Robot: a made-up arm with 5 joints. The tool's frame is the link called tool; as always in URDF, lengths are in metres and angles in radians. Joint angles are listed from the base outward. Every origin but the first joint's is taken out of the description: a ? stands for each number. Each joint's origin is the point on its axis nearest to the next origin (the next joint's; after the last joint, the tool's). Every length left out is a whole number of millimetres.
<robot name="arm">
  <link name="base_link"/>
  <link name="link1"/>
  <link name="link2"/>
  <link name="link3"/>
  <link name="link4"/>
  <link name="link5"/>
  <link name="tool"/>
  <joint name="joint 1" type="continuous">
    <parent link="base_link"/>
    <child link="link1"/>
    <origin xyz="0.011 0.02 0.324"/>
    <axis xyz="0 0 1"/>
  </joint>
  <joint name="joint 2" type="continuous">
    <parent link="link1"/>
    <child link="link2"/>
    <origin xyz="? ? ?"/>
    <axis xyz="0 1 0"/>
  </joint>
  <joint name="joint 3" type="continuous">
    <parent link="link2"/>
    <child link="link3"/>
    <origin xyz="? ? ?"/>
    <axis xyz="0 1 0"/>
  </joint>
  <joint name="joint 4" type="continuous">
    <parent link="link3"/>
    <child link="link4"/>
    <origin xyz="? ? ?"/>
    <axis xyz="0 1 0"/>
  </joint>
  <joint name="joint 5" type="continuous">
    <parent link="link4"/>
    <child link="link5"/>
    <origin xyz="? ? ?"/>
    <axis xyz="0 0 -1"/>
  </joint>
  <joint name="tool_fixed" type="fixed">
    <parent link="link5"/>
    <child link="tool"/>
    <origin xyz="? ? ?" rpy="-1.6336 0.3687 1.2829"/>
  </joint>
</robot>
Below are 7 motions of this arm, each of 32 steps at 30 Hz.
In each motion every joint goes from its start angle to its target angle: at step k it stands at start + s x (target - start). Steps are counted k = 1, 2, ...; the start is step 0. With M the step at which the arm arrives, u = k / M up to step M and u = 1 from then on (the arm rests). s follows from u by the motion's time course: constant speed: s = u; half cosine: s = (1 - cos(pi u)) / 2; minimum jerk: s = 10 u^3 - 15 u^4 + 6 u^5.
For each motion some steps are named. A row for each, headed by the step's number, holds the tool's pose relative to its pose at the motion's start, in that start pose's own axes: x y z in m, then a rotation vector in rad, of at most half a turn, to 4 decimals.
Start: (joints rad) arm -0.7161 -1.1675 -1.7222 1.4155 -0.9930
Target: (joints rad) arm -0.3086 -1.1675 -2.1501 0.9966 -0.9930
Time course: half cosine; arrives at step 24
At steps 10, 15, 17, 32:
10: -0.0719 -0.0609 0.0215 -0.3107 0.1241 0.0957
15: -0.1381 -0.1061 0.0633 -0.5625 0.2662 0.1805
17: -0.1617 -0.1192 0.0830 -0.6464 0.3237 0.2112
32: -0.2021 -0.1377 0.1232 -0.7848 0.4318 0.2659

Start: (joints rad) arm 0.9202 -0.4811 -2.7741 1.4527 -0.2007
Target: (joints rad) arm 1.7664 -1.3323 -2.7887 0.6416 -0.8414
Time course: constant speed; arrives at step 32
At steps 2, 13, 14, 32:
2: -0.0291 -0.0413 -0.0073 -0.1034 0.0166 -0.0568
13: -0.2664 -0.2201 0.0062 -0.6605 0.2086 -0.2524
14: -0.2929 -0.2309 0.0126 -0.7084 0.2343 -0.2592
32: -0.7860 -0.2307 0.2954 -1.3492 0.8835 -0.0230

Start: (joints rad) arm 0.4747 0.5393 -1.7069 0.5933 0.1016
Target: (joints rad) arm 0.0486 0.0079 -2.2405 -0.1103 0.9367
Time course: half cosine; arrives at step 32
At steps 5, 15, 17, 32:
5: -0.0204 -0.0266 -0.0261 -0.0696 0.1032 -0.0221
15: -0.1752 -0.2371 -0.1429 -0.5427 0.7273 -0.2552
17: -0.2152 -0.2974 -0.1542 -0.6659 0.8581 -0.3394
32: -0.3678 -0.5911 -0.1021 -1.2532 1.2317 -0.8702

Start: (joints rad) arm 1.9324 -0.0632 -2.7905 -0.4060 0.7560
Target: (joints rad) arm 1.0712 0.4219 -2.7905 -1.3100 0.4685
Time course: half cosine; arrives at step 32
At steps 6, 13, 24, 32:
6: -0.0360 0.0033 0.0091 -0.0437 -0.0838 -0.0407
13: -0.1591 0.0098 0.0041 -0.1744 -0.3531 -0.1785
24: -0.3652 -0.0072 -0.1395 -0.3744 -0.8448 -0.4634
32: -0.4081 -0.0228 -0.2096 -0.4217 -0.9864 -0.5554

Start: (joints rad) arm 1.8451 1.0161 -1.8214 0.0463 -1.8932
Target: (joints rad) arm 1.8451 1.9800 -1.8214 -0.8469 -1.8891
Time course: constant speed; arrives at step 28
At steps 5, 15, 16, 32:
5: 0.1249 0.0374 -0.0012 -0.0001 0.0016 -0.0125
15: 0.3843 0.0466 -0.0088 -0.0004 0.0049 -0.0376
16: 0.4100 0.0426 -0.0100 -0.0004 0.0052 -0.0401
32: 0.6982 -0.0705 -0.0277 -0.0007 0.0091 -0.0702

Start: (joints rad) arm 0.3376 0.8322 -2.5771 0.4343 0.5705
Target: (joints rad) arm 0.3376 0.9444 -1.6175 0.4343 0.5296
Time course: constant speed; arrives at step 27
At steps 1, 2, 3, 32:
1: -0.0080 0.0140 0.0118 0.0237 -0.0126 0.0293
2: -0.0165 0.0274 0.0239 0.0474 -0.0253 0.0585
3: -0.0254 0.0404 0.0361 0.0712 -0.0379 0.0877
32: -0.3387 0.1629 0.3391 0.6556 -0.3423 0.7767

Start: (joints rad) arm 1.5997 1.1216 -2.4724 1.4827 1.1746
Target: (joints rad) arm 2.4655 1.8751 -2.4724 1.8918 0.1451
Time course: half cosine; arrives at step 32
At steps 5, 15, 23, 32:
5: 0.0167 0.0312 0.0436 -0.0390 -0.1082 0.0625
15: 0.0475 0.2733 0.3135 -0.2660 -0.8065 0.5015
23: -0.0296 0.5365 0.4838 -0.3950 -1.3770 0.9856
32: -0.0925 0.6707 0.5230 -0.4122 -1.6046 1.2656

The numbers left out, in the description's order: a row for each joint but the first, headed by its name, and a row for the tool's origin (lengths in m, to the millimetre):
joint 2: 0.021 0.053 0
joint 3: 0.081 0 0.44
joint 4: 0.075 0 -0.389
joint 5: 0.05 0 -0.065
tool: -0.027 -0.024 0

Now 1 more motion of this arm.
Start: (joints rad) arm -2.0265 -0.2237 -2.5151 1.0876 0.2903
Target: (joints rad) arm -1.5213 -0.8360 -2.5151 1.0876 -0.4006
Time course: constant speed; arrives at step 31
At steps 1, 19, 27, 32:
1: -0.0030 -0.0172 -0.0038 -0.0149 -0.0150 -0.0253
19: -0.1589 -0.2836 -0.0731 -0.3448 -0.1971 -0.4288
27: -0.2809 -0.3610 -0.1000 -0.5203 -0.2222 -0.5652
32: -0.3509 -0.3871 -0.1108 -0.6120 -0.2218 -0.6204

